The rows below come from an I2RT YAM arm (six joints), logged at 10 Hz.
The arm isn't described. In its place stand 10 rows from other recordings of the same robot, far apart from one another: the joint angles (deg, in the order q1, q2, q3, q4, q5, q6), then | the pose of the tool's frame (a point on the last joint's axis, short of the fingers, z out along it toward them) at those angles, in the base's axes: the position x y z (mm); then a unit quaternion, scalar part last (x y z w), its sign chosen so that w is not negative.
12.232, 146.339, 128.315, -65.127, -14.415, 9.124 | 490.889, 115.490, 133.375, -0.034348, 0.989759, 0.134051, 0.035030
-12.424, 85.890, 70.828, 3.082, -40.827, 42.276 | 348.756, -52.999, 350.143, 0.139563, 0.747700, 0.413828, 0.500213
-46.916, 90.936, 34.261, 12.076, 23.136, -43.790 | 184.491, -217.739, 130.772, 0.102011, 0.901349, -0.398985, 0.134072
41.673, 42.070, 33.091, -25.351, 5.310, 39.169 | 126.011, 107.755, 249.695, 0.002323, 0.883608, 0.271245, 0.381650
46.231, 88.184, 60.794, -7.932, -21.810, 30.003 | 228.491, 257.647, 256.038, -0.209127, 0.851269, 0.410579, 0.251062
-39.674, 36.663, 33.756, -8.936, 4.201, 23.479 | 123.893, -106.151, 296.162, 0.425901, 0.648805, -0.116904, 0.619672
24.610, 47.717, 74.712, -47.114, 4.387, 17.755 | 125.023, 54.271, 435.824, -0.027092, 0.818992, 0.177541, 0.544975
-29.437, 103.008, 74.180, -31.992, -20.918, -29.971 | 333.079, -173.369, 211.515, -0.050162, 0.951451, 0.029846, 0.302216
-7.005, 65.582, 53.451, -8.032, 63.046, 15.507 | 241.895, -61.694, 329.993, 0.429956, 0.627103, -0.391364, 0.518377
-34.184, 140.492, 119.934, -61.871, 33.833, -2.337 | 392.389, -290.467, 148.932, -0.280383, -0.912741, 0.295514, 0.030992
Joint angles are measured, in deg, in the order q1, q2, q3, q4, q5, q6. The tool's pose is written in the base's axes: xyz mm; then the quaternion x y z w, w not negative. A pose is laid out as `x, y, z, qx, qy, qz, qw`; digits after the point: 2 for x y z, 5 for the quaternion.
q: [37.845, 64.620, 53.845, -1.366, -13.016, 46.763]
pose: 204.34, 168.91, 342.30, -0.01091, 0.77610, 0.48541, 0.40239
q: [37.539, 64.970, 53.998, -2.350, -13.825, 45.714]
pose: 205.65, 168.75, 339.96, -0.01896, 0.78199, 0.47962, 0.39760
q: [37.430, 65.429, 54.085, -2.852, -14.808, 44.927]
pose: 206.77, 169.72, 337.64, -0.02784, 0.78599, 0.47763, 0.39157
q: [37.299, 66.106, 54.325, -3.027, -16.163, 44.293]
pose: 208.58, 171.35, 335.94, -0.03776, 0.78823, 0.47898, 0.38450
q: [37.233, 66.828, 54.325, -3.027, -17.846, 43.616]
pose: 210.15, 173.41, 332.86, -0.04992, 0.79053, 0.48162, 0.37498
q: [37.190, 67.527, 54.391, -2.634, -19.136, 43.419]
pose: 211.93, 175.46, 330.95, -0.05743, 0.79062, 0.48597, 0.36804
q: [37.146, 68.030, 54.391, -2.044, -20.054, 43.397]
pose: 213.35, 176.94, 329.82, -0.06222, 0.78936, 0.49036, 0.36413
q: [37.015, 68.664, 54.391, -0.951, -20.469, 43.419]
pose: 215.89, 178.36, 328.96, -0.06404, 0.78671, 0.49363, 0.36514
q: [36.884, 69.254, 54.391, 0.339, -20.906, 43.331]
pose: 218.34, 179.72, 328.63, -0.06714, 0.78271, 0.49749, 0.36792
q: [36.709, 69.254, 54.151, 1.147, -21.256, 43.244]
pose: 218.89, 179.31, 328.63, -0.06929, 0.77948, 0.50029, 0.37058
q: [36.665, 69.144, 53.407, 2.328, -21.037, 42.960]
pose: 218.90, 178.88, 326.64, -0.07059, 0.77668, 0.50018, 0.37630
